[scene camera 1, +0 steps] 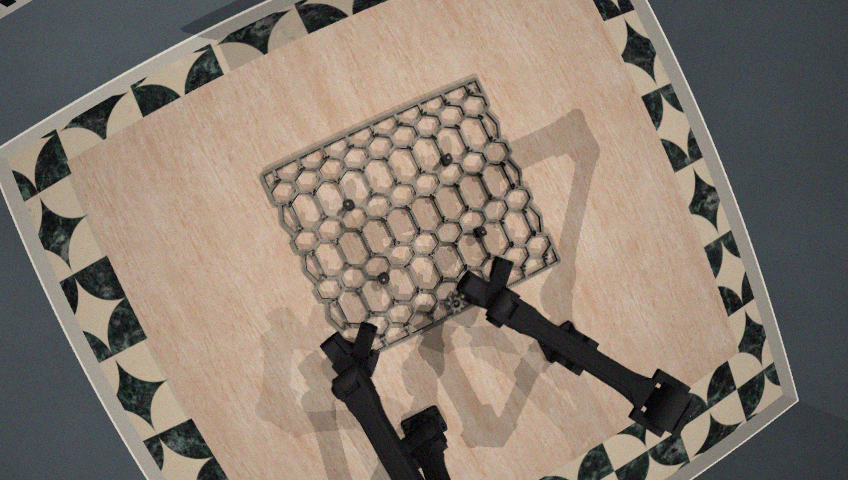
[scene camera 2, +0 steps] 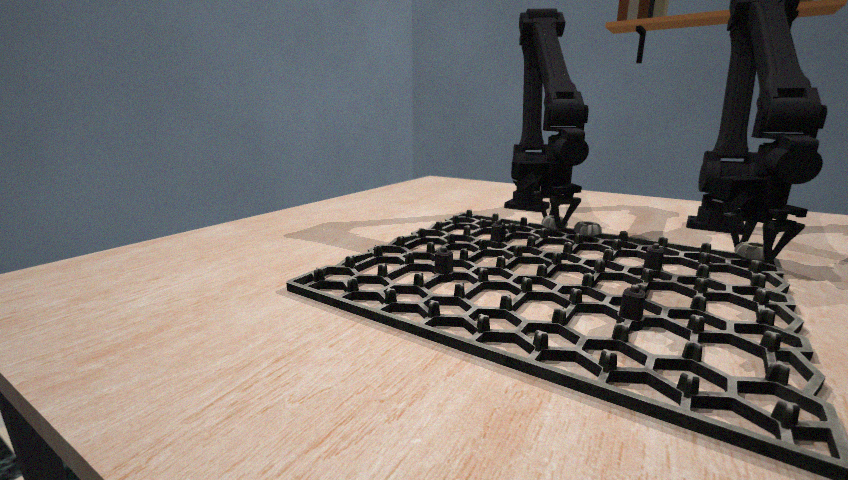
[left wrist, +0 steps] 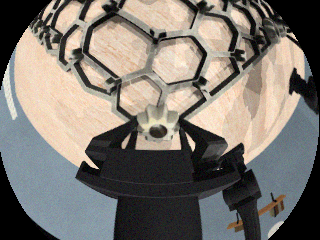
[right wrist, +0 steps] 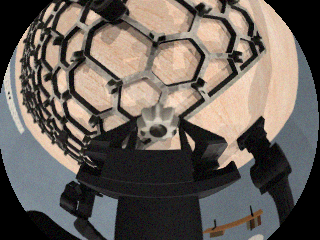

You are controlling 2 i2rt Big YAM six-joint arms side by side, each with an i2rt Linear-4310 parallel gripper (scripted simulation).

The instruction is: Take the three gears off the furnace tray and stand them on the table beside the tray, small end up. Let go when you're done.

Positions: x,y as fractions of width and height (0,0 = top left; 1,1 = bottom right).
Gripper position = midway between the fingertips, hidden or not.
In view: the left gripper (scene camera 2: 0.89,0.53), the right gripper (scene camera 2: 0.65,0.47) and a furnace tray (scene camera 2: 0.92,0.88).
The furnace tray also shows in the right wrist view (right wrist: 0.73,0.24). The left gripper shows as well in the left wrist view (left wrist: 0.50,0.51). The right gripper also shows in the right wrist view (right wrist: 0.50,0.51).
